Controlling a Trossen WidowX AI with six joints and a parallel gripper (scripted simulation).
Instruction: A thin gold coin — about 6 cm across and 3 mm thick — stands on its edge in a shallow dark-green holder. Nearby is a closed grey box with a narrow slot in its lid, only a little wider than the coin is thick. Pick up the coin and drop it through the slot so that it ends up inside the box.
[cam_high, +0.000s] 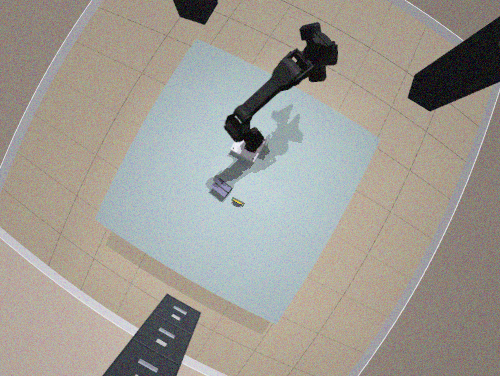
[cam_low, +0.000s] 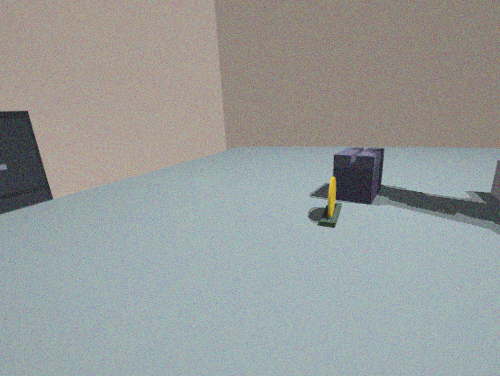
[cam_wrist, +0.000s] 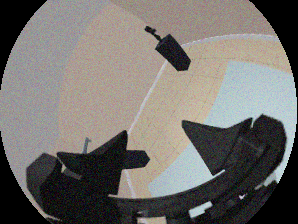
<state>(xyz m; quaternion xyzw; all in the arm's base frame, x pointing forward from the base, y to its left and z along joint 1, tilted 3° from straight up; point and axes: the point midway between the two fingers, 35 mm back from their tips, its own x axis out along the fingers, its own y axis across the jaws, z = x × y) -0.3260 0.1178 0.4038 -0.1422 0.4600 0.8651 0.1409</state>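
The gold coin is 670 mm ahead of my gripper tip, 50 mm to the right of it and 420 mm below it.
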